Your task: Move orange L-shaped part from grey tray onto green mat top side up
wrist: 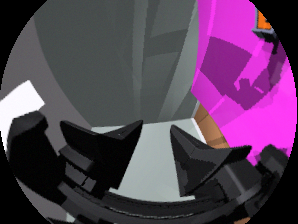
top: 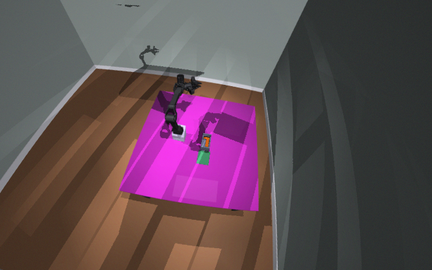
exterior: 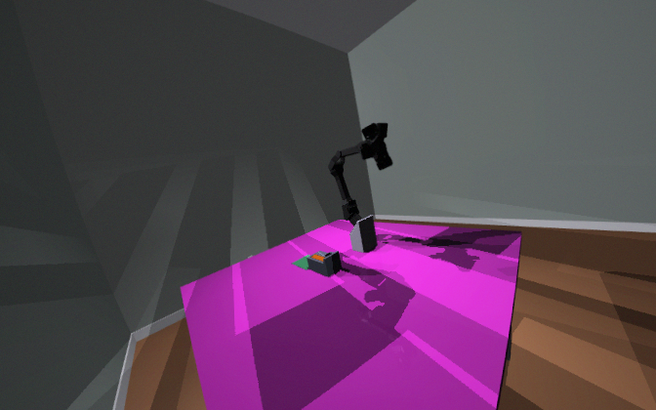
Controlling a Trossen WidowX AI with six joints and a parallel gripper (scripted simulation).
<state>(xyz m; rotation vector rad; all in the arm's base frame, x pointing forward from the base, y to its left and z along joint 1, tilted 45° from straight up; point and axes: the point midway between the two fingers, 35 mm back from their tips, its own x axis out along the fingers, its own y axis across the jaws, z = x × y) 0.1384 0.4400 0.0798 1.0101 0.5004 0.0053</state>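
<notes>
Now: the orange L-shaped part 470 mm below my gripper tip, 300 mm to the right of it and 120 mm ahead of it. From my gripper tip the other things lie so: green mat (530 mm below, 460 mm to the right, 120 mm ahead).
</notes>
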